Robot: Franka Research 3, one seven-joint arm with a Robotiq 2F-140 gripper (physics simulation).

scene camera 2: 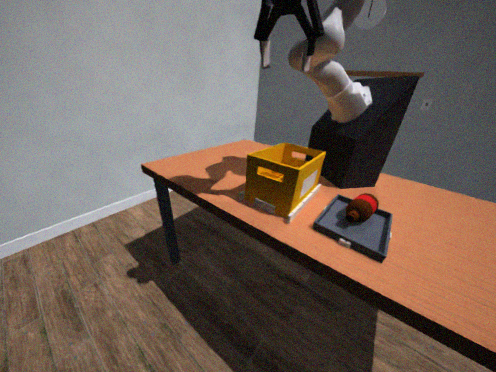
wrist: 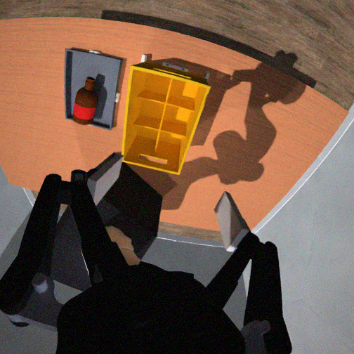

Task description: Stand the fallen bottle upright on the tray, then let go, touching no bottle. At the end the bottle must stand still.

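A brown bottle with a red label point(scene camera 2: 363, 206) point(wrist: 85, 106) lies on its side on the dark grey tray point(scene camera 2: 332, 233) point(wrist: 68, 82). In the scene view its neck points toward the table's front edge; in the wrist view the neck points up the picture and the base is near the tray's lower rim. My gripper point(scene camera 2: 286, 66) point(wrist: 171, 184) is open and empty. It hangs high above the table, to the left of the tray in the scene view, well away from the bottle.
A yellow crate with inner dividers point(scene camera 2: 271, 187) point(wrist: 127, 115) stands beside the tray on the wooden table point(scene camera 2: 440, 250) point(wrist: 30, 100). A large black block point(scene camera 2: 345, 150) point(wrist: 135, 200) stands at the arm's base, behind the crate and tray in the scene view.
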